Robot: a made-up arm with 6 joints. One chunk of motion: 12 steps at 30 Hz.
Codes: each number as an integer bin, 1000 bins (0 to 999) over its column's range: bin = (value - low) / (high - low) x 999, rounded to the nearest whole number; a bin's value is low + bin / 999 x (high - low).
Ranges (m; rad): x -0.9..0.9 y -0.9..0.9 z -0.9..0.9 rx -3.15..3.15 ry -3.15..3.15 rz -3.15..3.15
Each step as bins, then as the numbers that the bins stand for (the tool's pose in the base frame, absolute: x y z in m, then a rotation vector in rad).
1 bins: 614 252 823 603 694 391
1 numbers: 0.2063 -0.4459 0.5829 0.6527 1.2266 -0.6842
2 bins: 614 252 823 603 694 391
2 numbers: 0.2063 -0.4459 0.5829 0.6527 1.2266 -0.6842
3 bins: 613 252 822 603 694 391
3 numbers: 0.2045 -0.4459 0.5811 0.6527 1.2266 -0.6842
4 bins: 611 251 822 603 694 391
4 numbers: 0.2009 -0.4477 0.5811 0.6527 1.2266 -0.6842
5 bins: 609 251 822 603 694 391
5 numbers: 0.1973 -0.4477 0.5811 0.6527 1.2266 -0.6842
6 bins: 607 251 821 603 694 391
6 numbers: 0.1937 -0.4477 0.5793 0.6527 1.2266 -0.6842
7 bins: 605 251 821 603 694 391
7 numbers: 0.1901 -0.4477 0.5793 0.6527 1.2266 -0.6842
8 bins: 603 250 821 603 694 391
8 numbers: 0.1865 -0.4495 0.5793 0.6527 1.2266 -0.6842
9 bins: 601 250 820 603 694 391
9 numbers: 0.1829 -0.4495 0.5775 0.6527 1.2266 -0.6842
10 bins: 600 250 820 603 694 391
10 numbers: 0.1811 -0.4495 0.5775 0.6527 1.2266 -0.6842
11 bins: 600 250 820 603 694 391
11 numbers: 0.1811 -0.4495 0.5775 0.6527 1.2266 -0.6842
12 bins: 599 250 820 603 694 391
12 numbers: 0.1793 -0.4495 0.5775 0.6527 1.2266 -0.6842
